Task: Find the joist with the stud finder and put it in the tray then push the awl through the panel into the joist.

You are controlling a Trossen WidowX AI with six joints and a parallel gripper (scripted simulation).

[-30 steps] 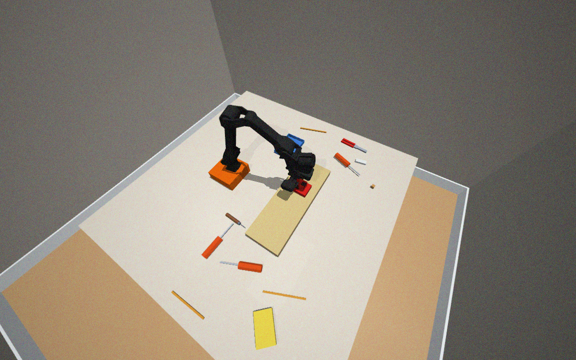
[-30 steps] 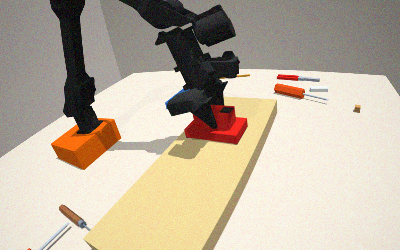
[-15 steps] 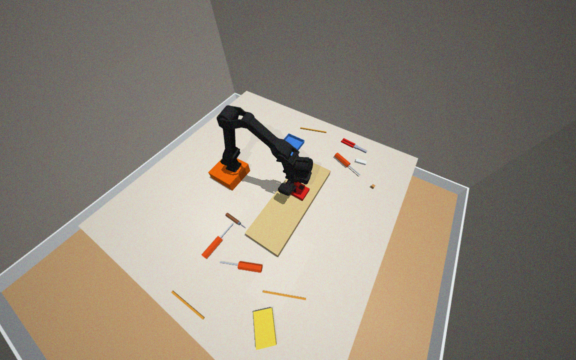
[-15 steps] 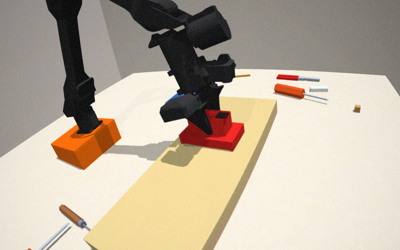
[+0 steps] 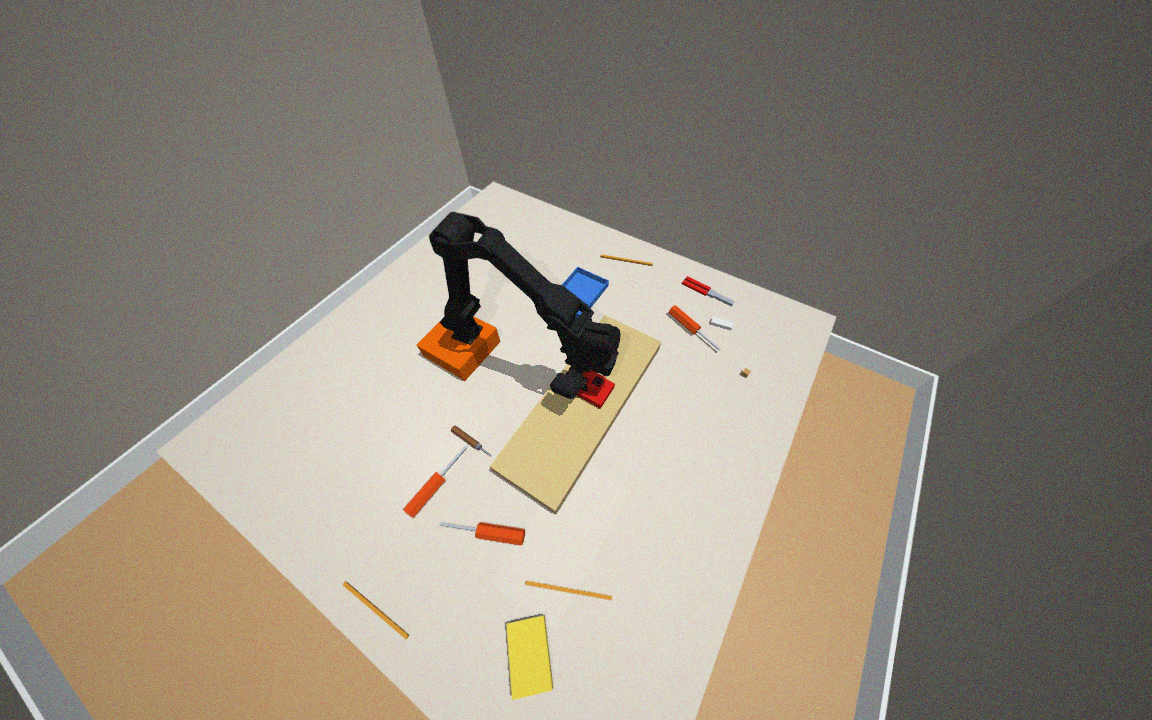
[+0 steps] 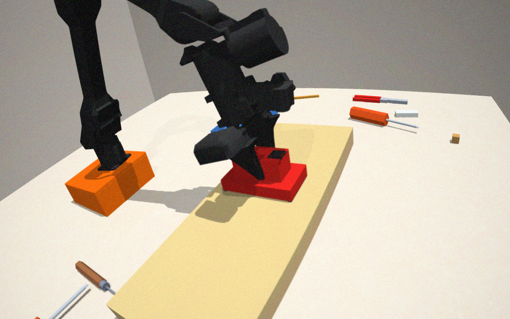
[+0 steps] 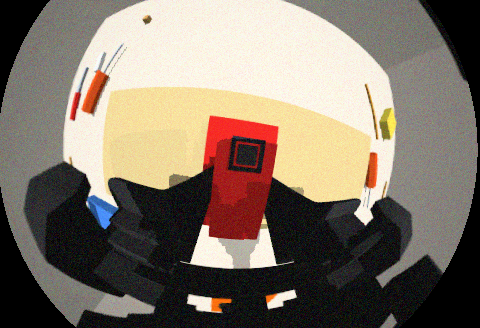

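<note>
Right now the blue tray is 160 mm behind my gripper tip, 310 mm to the left of it and 50 mm below it. Also, from my gripper tip: awl 210 mm behind, 230 mm to the right, 60 mm below; then indicator 20 mm ahead, 30 mm above; then red stud finder 10 mm ahead, 20 mm above.
</note>
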